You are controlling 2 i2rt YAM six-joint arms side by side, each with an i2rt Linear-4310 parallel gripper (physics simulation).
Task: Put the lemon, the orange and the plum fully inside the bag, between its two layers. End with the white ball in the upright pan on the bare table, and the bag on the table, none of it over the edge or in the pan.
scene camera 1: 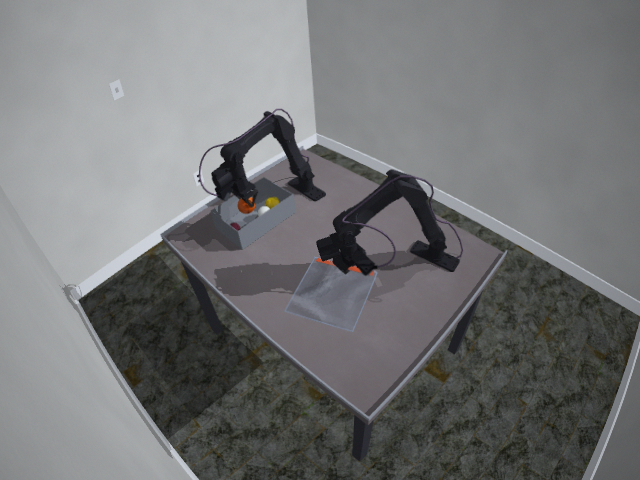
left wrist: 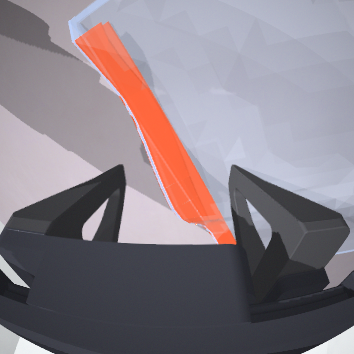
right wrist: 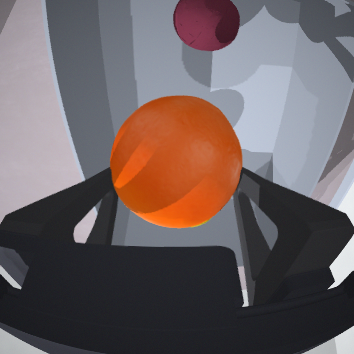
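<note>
My right gripper (scene camera 1: 250, 200) (right wrist: 175, 174) is shut on the orange (scene camera 1: 245, 207) (right wrist: 175, 145), held over the inside of the upright grey pan (scene camera 1: 271, 222) (right wrist: 72, 75). The plum (scene camera 1: 235, 226) (right wrist: 207, 25) is in the pan's near-left end. The white ball (scene camera 1: 264, 210) and the yellow lemon (scene camera 1: 272, 202) are also in the pan. The clear bag (scene camera 1: 328, 302) (left wrist: 260, 90) lies on the table, with an orange strip (scene camera 1: 324, 261) (left wrist: 160, 130) along its mouth edge. My left gripper (scene camera 1: 368, 269) (left wrist: 176, 173) is open just above that edge; one finger overlaps the strip in the left wrist view.
The brown table (scene camera 1: 392, 356) carries both arm bases. The pan stands near the table's left edge in the scene view, left of and behind the bag. The left arm reaches over the bag's mouth end. Walls stand behind the table's far sides.
</note>
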